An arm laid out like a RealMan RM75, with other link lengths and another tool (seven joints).
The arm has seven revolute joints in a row. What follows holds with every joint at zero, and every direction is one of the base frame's.
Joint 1 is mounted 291 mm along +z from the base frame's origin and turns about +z.
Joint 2 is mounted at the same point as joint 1 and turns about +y.
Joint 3 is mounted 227.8 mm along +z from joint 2 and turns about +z.
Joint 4 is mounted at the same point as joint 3 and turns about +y.
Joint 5 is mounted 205.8 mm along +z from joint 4 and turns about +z.
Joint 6 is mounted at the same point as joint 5 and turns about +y.
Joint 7 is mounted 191.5 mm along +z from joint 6 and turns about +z.
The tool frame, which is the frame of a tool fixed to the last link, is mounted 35 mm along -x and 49 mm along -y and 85 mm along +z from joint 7; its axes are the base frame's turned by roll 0, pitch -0.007 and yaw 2.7 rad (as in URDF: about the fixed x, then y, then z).
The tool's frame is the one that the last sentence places.
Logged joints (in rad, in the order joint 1, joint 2, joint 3, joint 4, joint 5, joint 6, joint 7), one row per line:
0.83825 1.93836 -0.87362 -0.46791 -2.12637 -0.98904 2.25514
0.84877 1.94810 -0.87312 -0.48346 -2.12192 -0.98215 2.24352
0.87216 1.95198 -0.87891 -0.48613 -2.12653 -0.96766 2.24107
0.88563 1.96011 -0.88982 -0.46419 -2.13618 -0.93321 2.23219
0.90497 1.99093 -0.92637 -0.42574 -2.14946 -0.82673 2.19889
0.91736 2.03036 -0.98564 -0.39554 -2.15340 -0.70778 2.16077
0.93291 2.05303 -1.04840 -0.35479 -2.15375 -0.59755 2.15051
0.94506 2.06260 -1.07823 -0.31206 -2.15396 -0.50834 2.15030
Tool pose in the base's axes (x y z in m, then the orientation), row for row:
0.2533 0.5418 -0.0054 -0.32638 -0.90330 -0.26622 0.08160
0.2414 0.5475 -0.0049 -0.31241 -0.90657 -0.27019 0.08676
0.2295 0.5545 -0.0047 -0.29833 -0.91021 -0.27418 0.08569
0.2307 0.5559 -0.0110 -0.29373 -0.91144 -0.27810 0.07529
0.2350 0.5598 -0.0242 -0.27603 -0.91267 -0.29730 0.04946
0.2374 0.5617 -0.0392 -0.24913 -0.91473 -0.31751 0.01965
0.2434 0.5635 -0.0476 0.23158 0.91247 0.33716 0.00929
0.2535 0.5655 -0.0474 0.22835 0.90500 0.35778 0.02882
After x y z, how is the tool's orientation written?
As a quaternion, x y z w.
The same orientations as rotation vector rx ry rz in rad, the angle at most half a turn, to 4 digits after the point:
-0.9753 -2.6992 -0.7955
-0.9307 -2.7008 -0.8049
-0.8893 -2.7133 -0.8173
-0.8810 -2.7337 -0.8341
-0.8409 -2.7803 -0.9057
-0.7730 -2.8383 -0.9852
0.7233 2.8498 1.0530
0.7045 2.7921 1.1038

